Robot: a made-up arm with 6 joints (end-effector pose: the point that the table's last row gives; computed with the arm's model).
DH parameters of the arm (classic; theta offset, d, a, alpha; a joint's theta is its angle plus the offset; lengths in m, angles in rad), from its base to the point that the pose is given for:
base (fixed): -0.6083 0 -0.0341 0
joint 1: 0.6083 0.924 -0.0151 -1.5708
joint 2: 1.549 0 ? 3.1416
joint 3: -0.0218 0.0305 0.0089 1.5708
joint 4: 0 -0.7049 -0.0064 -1.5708
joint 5: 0 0.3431 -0.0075 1.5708
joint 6: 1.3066 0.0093 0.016 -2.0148
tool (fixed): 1.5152 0.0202 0 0
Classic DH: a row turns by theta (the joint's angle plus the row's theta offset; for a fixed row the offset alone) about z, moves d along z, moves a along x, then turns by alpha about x.
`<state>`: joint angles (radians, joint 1 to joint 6).
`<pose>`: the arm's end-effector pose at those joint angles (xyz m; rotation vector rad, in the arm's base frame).
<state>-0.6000 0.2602 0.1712 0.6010 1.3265 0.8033</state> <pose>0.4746 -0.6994 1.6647 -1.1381 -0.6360 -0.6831</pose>
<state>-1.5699 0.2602 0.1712 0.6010 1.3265 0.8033</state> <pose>-0.3368 -0.8015 1.6647 -1.4310 -0.0353 -1.4954</pose>
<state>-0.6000 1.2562 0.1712 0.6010 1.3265 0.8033</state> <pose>0.6729 -0.8351 0.6252 -0.7827 0.2507 -0.3043</pose>
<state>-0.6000 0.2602 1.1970 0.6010 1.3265 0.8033</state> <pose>0.1033 -0.4453 2.1878 -1.3542 -1.6289 -1.0226</pose>
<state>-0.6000 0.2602 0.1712 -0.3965 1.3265 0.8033</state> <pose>0.4241 -0.7214 1.3367 -0.2019 -0.6730 -1.2149</pose>
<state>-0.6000 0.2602 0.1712 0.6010 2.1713 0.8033</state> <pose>0.4692 -0.7129 1.6436 -1.0425 -1.5331 -0.5004</pose>
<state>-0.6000 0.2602 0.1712 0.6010 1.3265 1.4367</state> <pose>0.4824 -0.6901 1.6557 -1.6054 -0.6475 -1.1271</pose>
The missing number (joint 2, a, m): -0.6204
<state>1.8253 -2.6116 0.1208 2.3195 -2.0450 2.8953</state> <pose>0.0501 -1.0465 0.4598 -1.5068 0.7399 0.5892</pose>
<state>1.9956 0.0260 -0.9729 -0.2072 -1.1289 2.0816</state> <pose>0.1544 0.4610 0.9051 1.9434 0.2162 -1.4192</pose>
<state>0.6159 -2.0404 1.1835 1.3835 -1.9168 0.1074</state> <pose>-0.9978 -0.7877 0.2263 1.6099 -0.2852 0.0415</pose>
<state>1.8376 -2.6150 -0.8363 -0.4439 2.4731 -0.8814</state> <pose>0.4028 -0.1769 1.1042 -1.3778 1.5486 0.1548</pose>
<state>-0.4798 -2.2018 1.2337 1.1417 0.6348 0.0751</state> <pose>-1.0540 0.3738 0.0306 0.5392 2.2189 1.0900</pose>
